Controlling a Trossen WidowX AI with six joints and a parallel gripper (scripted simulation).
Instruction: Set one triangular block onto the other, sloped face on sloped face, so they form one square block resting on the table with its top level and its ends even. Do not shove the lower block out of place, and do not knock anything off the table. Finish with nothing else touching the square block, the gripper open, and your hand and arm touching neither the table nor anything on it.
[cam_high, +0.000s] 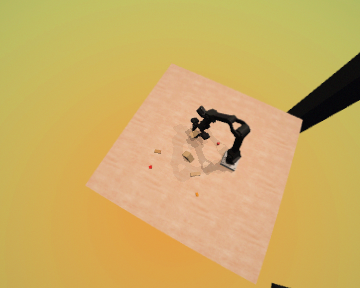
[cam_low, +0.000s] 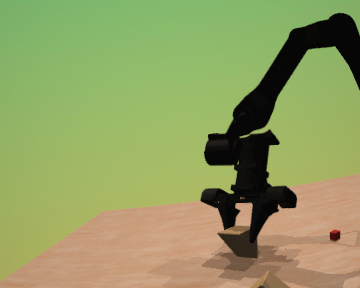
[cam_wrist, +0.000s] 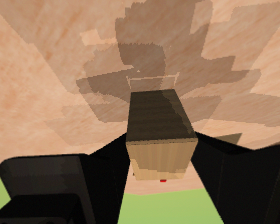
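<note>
My gripper tip is 17 cm to the right of the tan wooden triangular block and 2 cm above it. Also, from my gripper tip: small red cube: 20 cm behind, 4 cm below; then small orange piece: 13 cm behind, 41 cm to the left, 4 cm below.
</note>
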